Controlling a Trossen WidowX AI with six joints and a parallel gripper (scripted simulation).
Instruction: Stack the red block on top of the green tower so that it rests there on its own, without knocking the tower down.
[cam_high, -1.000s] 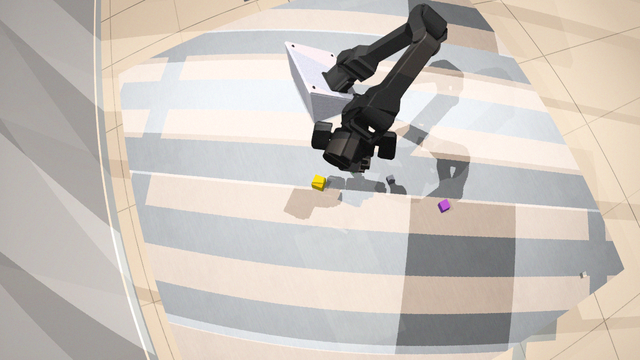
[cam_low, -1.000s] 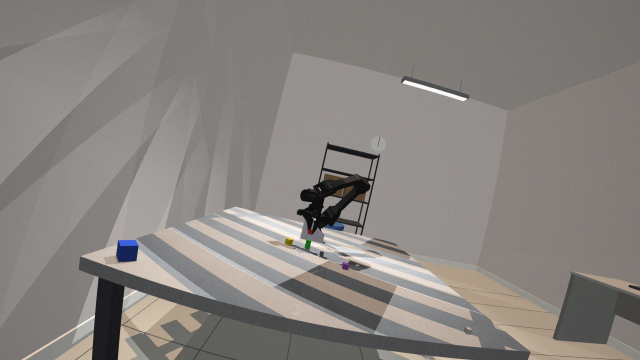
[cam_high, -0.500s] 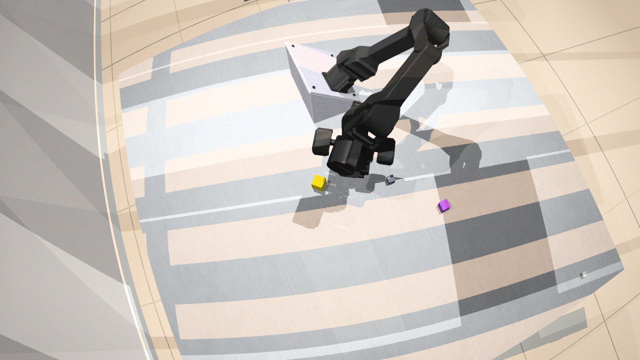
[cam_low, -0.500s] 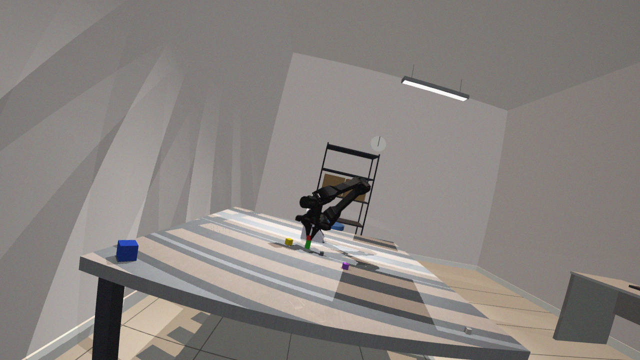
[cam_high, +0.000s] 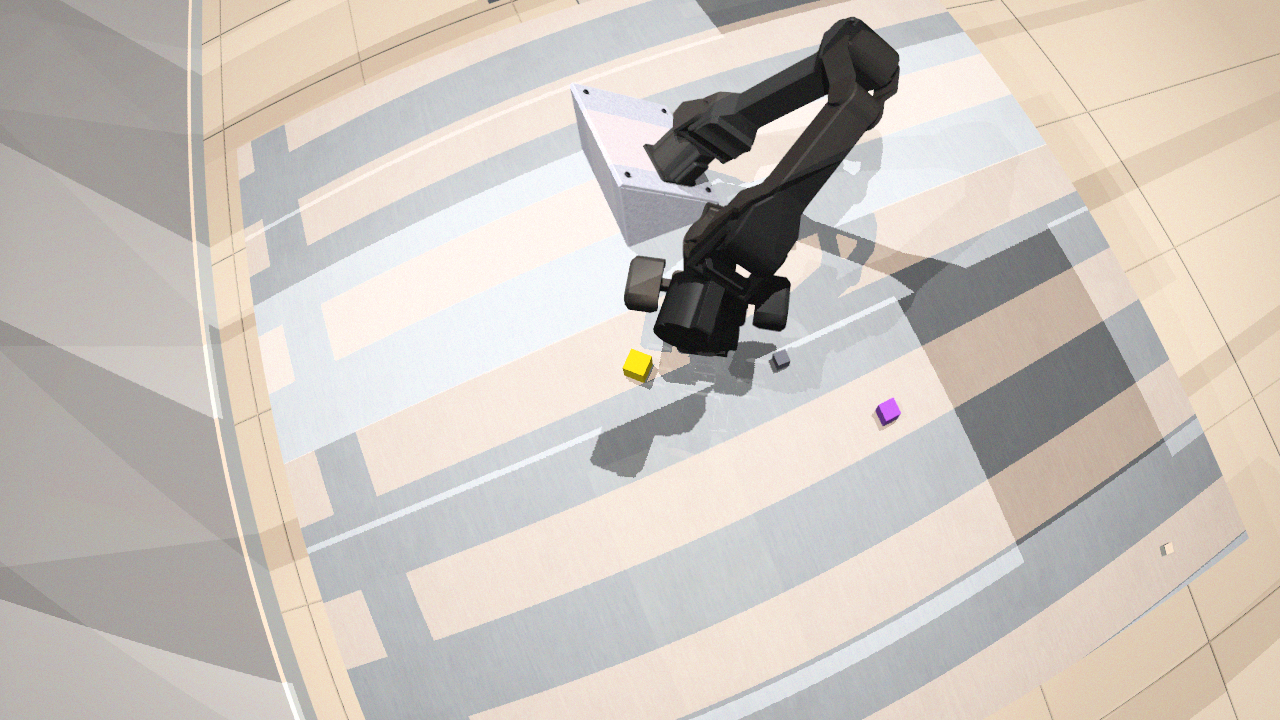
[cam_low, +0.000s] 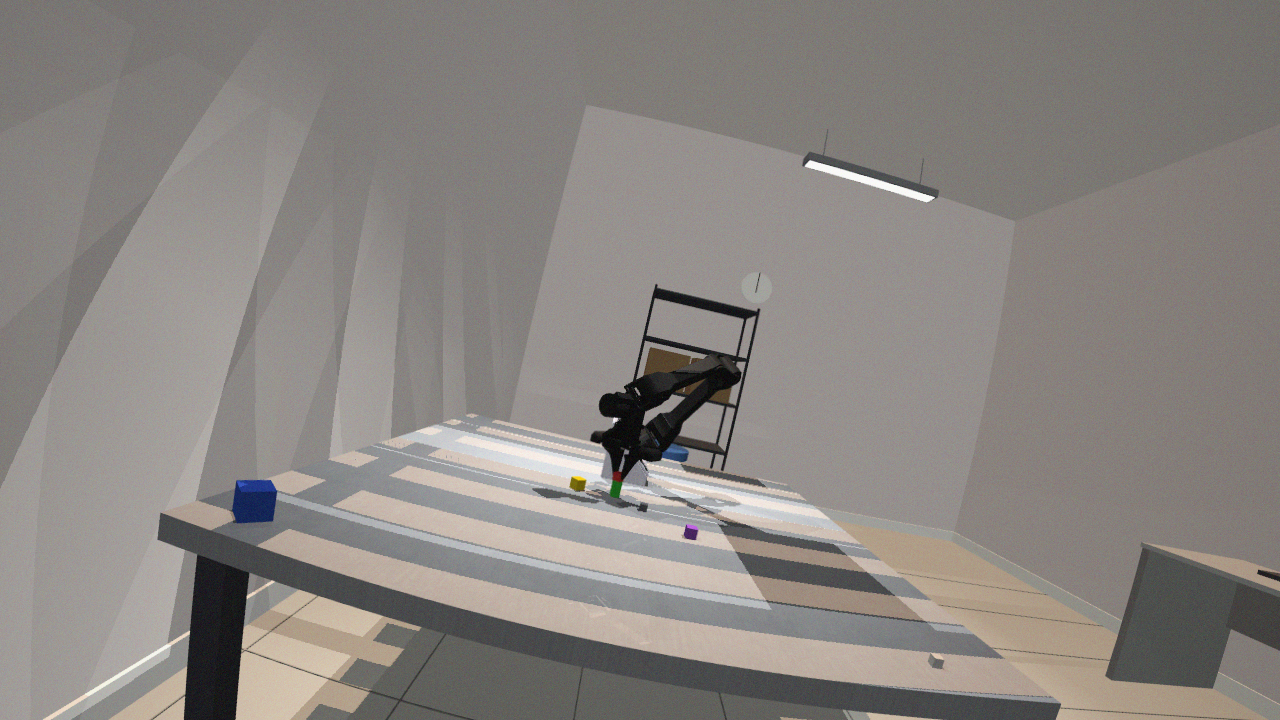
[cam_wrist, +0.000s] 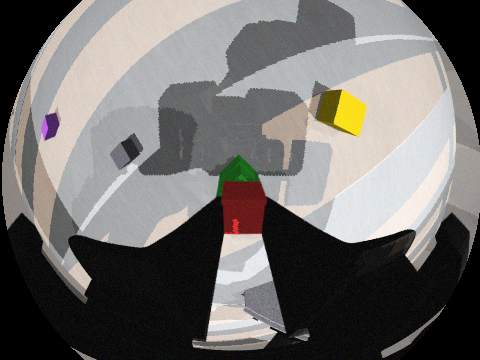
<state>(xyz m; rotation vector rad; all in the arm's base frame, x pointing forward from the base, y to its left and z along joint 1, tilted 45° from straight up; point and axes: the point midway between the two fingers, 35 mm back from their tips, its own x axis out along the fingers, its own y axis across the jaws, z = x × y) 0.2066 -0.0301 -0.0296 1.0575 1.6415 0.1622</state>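
My gripper tip is right at the red block. From my gripper tip the other things lie so: yellow cube 1 cm ahead, 10 cm to the right, 3 cm below; then purple cube 20 cm ahead, 17 cm to the left, 4 cm below; then blue cube 55 cm ahead, 54 cm to the right, 2 cm below.
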